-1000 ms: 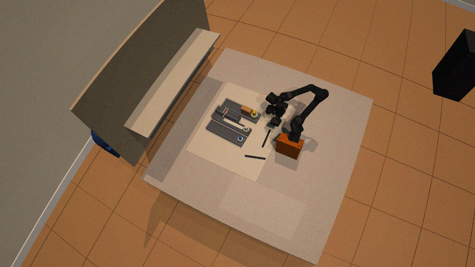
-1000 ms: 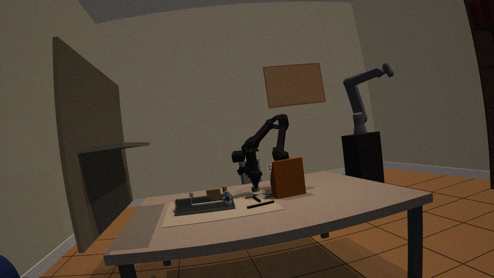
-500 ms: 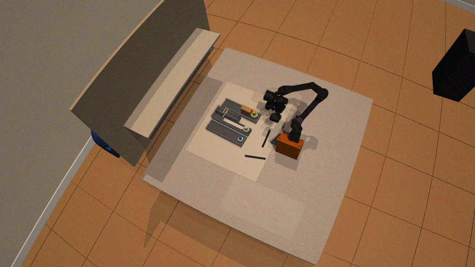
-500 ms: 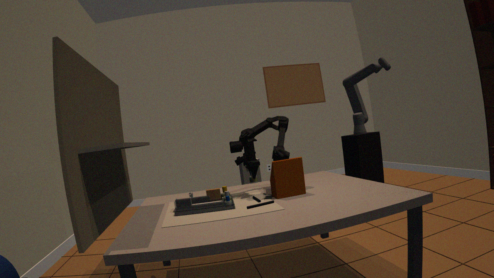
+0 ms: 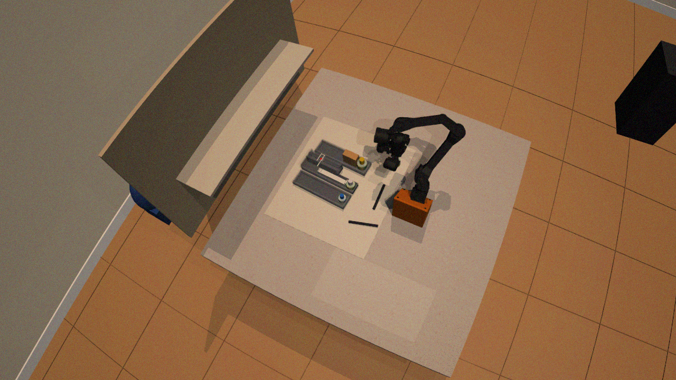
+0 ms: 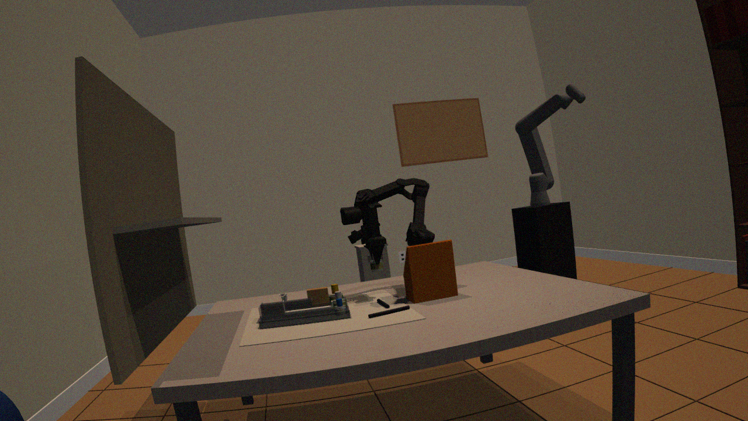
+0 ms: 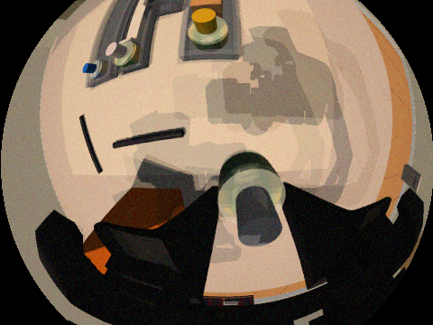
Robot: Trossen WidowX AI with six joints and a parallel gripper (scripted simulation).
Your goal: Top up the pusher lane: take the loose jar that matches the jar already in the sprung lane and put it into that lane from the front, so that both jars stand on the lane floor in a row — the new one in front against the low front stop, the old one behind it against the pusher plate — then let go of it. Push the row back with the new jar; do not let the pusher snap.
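Now: gripper tip 240 mm short of the cream mat, 130 mm above it and 110 mm to the right of it. The rest, counted from my gripper tip: shelf: 690 mm ahead, 240 mm above, 50 mm to the left.
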